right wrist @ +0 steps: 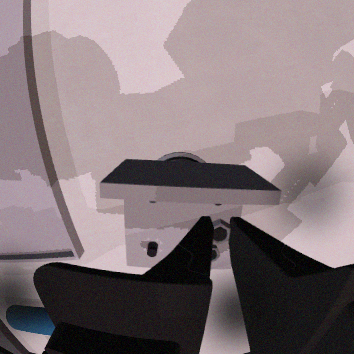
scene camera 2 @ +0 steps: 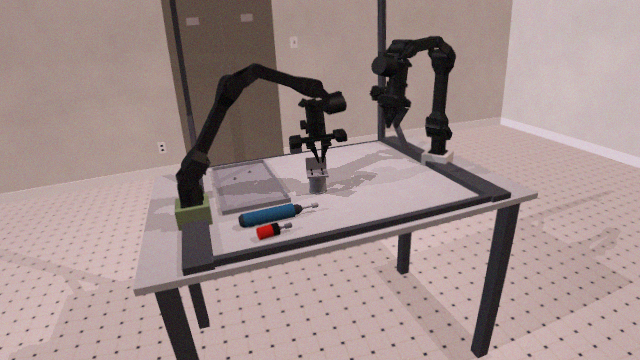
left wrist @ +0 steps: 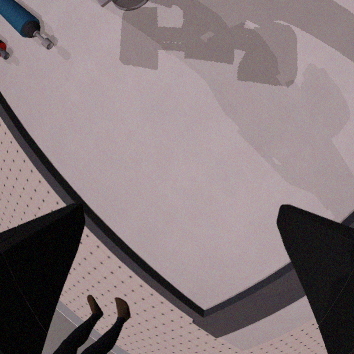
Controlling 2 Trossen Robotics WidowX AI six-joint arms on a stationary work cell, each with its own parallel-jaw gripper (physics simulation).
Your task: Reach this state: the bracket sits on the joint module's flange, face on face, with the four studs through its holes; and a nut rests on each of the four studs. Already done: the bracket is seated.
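Places are measured from the left arm's base along level axes (x ahead, y left, z up), in centimetres.
Where they show: left gripper, fingertip midpoint: [scene camera 2: 392, 128] [left wrist: 183, 215]; right gripper, fingertip midpoint: [right wrist: 218, 225] [scene camera 2: 320, 162]; left arm's base, origin of the base link: [scene camera 2: 437, 152]; right arm's base, origin of the base link: [scene camera 2: 191, 202].
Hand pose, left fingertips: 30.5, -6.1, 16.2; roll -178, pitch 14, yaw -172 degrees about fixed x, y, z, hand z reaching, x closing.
Each offset is from my left fingertips to the centre of the thing, as dx, dy, dz.
The bracket {+14.9, -20.1, -12.5} [scene camera 2: 316, 173] [right wrist: 175, 217] sits flat on top of the grey joint module {+14.9, -20.1, -17.1} [scene camera 2: 317, 186] [right wrist: 181, 155], its upright plate rising at one side. A bare stud {+17.4, -20.3, -14.1} [right wrist: 152, 248] pokes through its near left hole in the right wrist view; the two far studs are mostly hidden by the upright. My right gripper [scene camera 2: 319, 161] [right wrist: 218, 225] is shut on a hex nut {+13.2, -19.7, -11.0} [right wrist: 220, 233], held above the bracket's right part. Beneath it, a second nut {+15.1, -17.6, -13.5} [right wrist: 214, 253] shows partly behind the left finger. My left gripper [scene camera 2: 392, 124] [left wrist: 183, 215] is open and empty, high at the table's right back.
A shallow tray {+24.0, -46.0, -20.0} [scene camera 2: 255, 205] [right wrist: 37, 110] stands left of the module with two small nuts {+22.8, -53.5, -20.1} [scene camera 2: 235, 178] {+14.8, -53.6, -20.1} [scene camera 2: 249, 171] in it. A blue tool {+37.2, -17.8, -18.8} [scene camera 2: 270, 215] [left wrist: 19, 17] [right wrist: 30, 320] and a short red tool {+44.5, -13.0, -19.1} [scene camera 2: 267, 231] [left wrist: 2, 48] lie near the front. Dark rails [scene camera 2: 350, 231] edge the table.
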